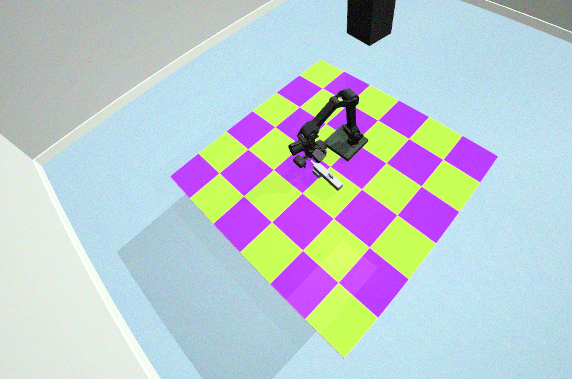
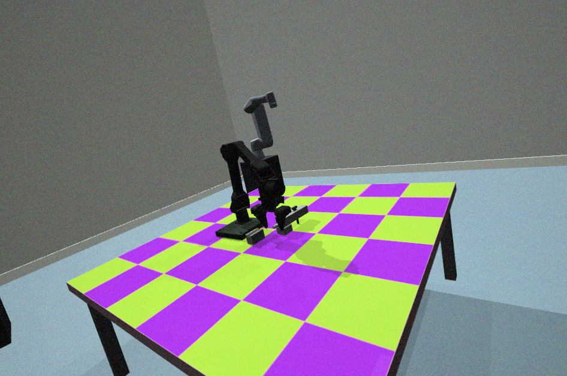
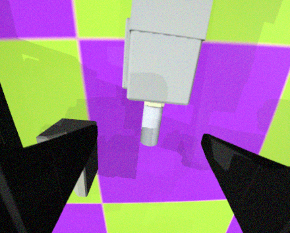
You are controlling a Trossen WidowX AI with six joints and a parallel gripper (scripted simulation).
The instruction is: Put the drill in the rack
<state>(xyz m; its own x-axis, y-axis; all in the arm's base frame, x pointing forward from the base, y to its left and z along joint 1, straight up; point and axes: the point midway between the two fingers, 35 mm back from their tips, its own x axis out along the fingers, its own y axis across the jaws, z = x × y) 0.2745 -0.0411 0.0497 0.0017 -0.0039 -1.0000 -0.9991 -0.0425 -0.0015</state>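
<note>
The drill lies 60 mm to the left of my gripper tip and 10 mm above it. The rest, counted from my gripper tip: grey grooved rack: 80 mm behind, 50 mm to the right, 20 mm below; then dark key: 150 mm to the left, 10 mm behind, 10 mm above; then grey holder block: 120 mm to the left, 10 mm behind.
</note>
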